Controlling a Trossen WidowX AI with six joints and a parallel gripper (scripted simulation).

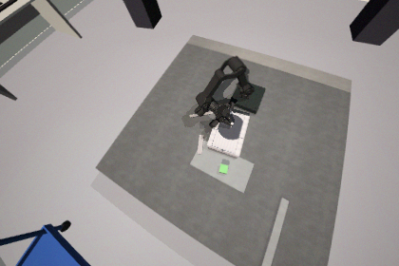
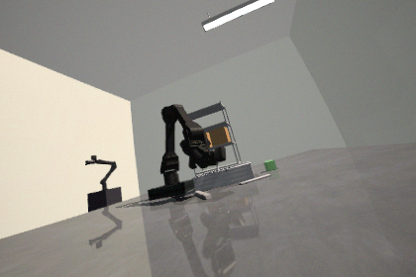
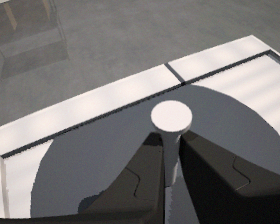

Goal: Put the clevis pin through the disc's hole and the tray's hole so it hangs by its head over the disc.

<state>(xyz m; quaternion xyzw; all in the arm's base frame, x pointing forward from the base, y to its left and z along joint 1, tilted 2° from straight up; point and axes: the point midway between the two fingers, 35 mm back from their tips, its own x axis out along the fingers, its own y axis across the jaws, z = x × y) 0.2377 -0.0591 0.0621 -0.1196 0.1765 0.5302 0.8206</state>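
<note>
Right now my gripper tip is 2 cm short of the steel tray, 1 cm to the left of it and 5 cm above it. From my gripper tip the other things lie so: dark aluminium disc 3 cm below; then green block 24 cm ahead, 1 cm to the left, 7 cm below; then steel clevis pin 1 cm below.
</note>
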